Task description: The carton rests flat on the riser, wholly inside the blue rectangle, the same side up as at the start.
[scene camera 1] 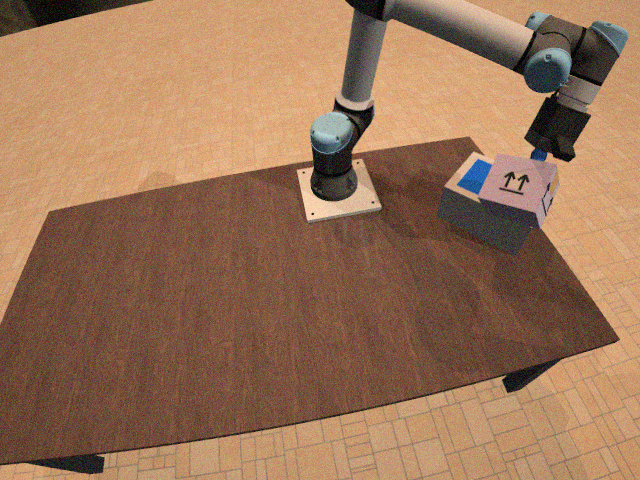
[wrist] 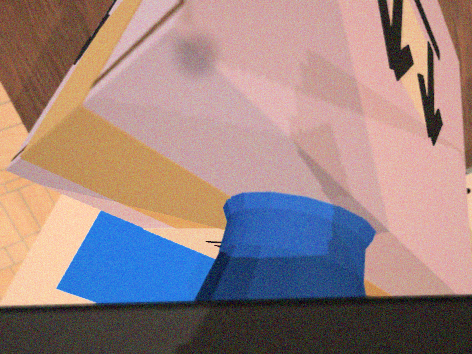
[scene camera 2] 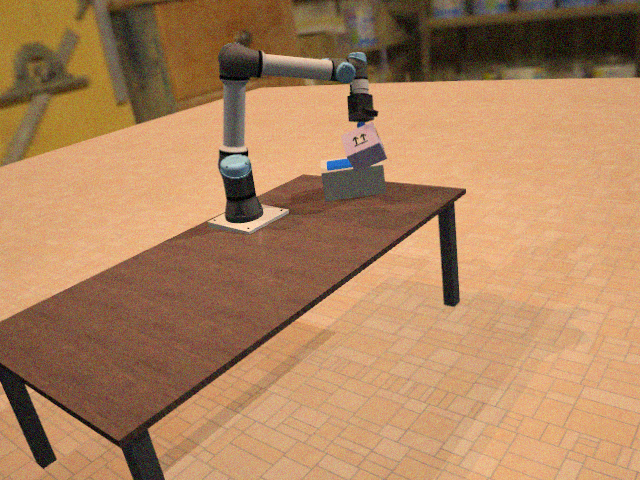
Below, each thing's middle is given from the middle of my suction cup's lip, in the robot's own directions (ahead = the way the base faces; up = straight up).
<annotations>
The carton (scene camera 1: 521, 190) lies 7 cm below my suction cup, 3 cm to the right of it and 3 cm ahead of it. From my suction cup the other things lie so: riser (scene camera 1: 459, 205): 21 cm below, 7 cm behind, 2 cm to the right.
</annotations>
